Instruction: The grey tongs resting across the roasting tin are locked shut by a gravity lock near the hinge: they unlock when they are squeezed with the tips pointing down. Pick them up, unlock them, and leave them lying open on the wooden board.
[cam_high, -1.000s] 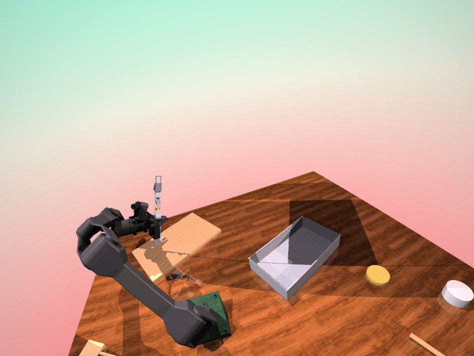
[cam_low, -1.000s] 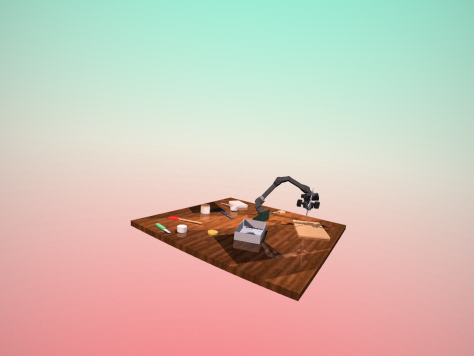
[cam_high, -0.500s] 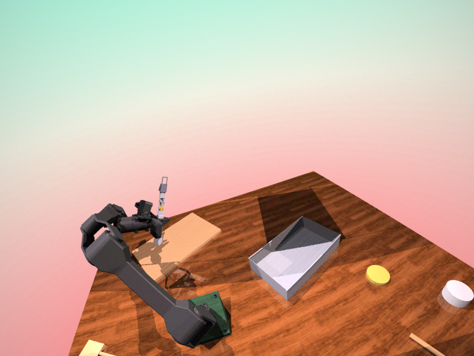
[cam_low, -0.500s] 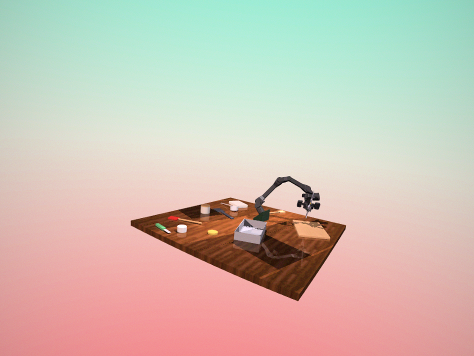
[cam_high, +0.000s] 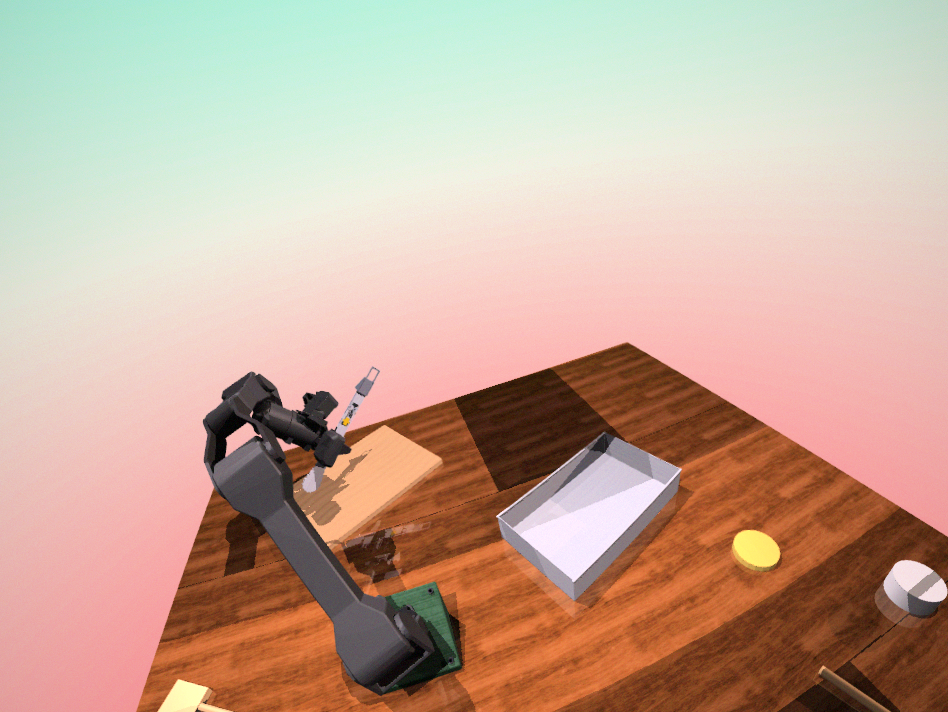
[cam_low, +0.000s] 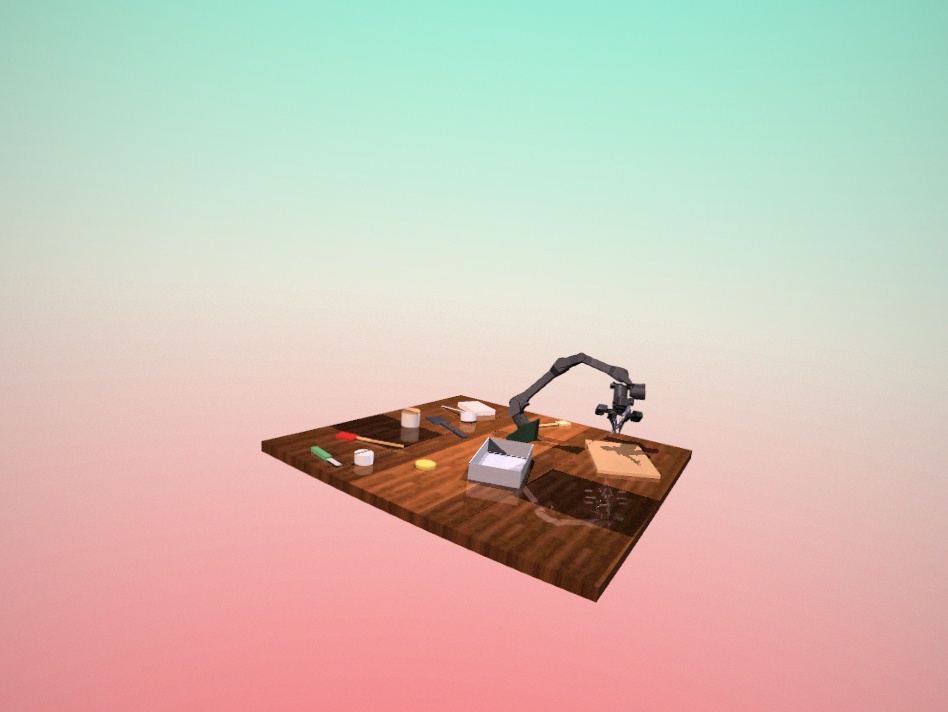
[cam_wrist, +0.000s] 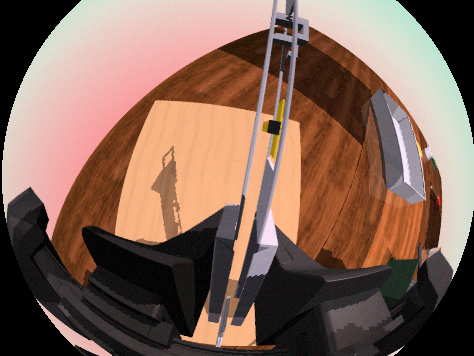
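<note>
Right now my gripper tip is 110 mm above the wooden board, 30 mm past it and 20 mm to the right of it. From my gripper tip the other things lie so: red spatula (880 mm to the right, 470 mm ahead, 110 mm below); grey roasting tin (370 mm ahead, 330 mm to the right, 90 mm below); yellow lock piece (60 mm above, 20 mm ahead, 10 mm to the left).
</note>
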